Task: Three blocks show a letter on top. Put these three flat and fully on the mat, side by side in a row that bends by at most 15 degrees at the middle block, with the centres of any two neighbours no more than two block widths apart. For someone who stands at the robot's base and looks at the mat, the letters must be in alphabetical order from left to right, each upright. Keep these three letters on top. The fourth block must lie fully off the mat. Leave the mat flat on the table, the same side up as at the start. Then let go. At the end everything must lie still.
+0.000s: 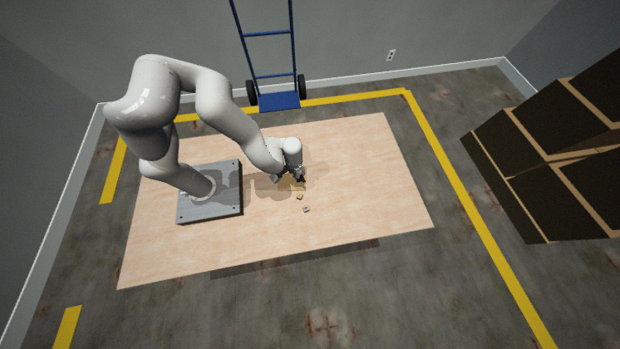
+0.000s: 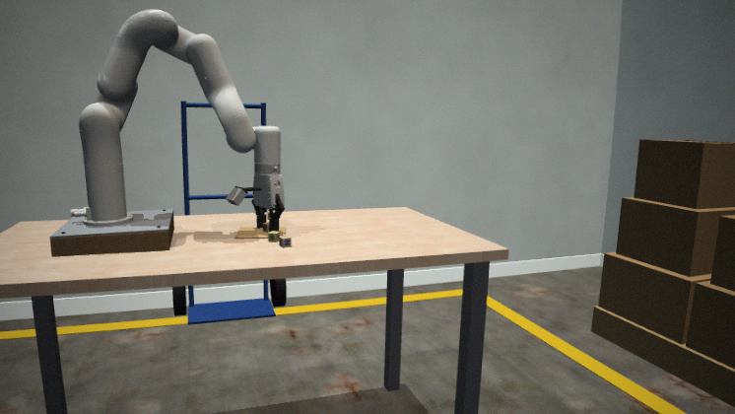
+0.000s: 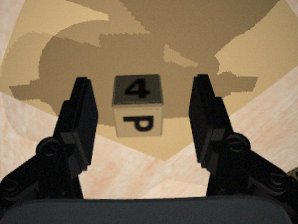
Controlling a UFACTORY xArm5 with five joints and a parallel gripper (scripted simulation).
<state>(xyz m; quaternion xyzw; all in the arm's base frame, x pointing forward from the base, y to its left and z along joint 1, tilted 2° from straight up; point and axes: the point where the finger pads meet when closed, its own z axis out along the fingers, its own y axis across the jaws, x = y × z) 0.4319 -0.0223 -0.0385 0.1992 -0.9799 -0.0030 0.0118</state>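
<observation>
Now: hand 2 cm past the tan mat and 2 cm above it. From my hand the other things lie so: block (21 cm to the left, 6 cm ahead, 1 cm below).
</observation>
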